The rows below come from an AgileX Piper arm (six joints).
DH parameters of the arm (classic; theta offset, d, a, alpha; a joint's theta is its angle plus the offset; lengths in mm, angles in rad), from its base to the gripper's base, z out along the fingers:
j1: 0 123 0 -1.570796
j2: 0.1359 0 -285 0
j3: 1.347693 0 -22 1.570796
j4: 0 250.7 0 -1.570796
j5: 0 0 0 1.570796
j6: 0 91 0 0
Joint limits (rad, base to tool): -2.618..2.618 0..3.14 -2.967..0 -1.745..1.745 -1.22..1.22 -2.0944..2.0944
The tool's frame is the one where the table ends.
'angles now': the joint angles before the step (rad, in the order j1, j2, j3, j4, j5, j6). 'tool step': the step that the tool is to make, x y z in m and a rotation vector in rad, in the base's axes. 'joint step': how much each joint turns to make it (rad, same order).
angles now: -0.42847 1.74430 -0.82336 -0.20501 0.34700 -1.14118
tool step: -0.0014 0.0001 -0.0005 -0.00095 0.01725 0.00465
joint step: 0.00009 -0.00011 0.00029 -0.00792 0.01538 -0.00091
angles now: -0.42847 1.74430 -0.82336 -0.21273 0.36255 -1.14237
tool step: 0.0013 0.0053 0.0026 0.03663 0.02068 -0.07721
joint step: 0.02096 -0.00296 -0.01641 0.00231 0.06212 0.09395
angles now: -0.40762 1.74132 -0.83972 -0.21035 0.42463 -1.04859
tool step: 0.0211 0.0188 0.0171 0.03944 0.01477 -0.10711
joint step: 0.08987 0.00524 -0.10044 -0.00816 0.14589 0.19068
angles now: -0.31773 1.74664 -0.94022 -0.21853 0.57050 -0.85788
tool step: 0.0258 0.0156 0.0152 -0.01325 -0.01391 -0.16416
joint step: 0.08926 0.03549 -0.12113 -0.09338 0.12020 0.30273
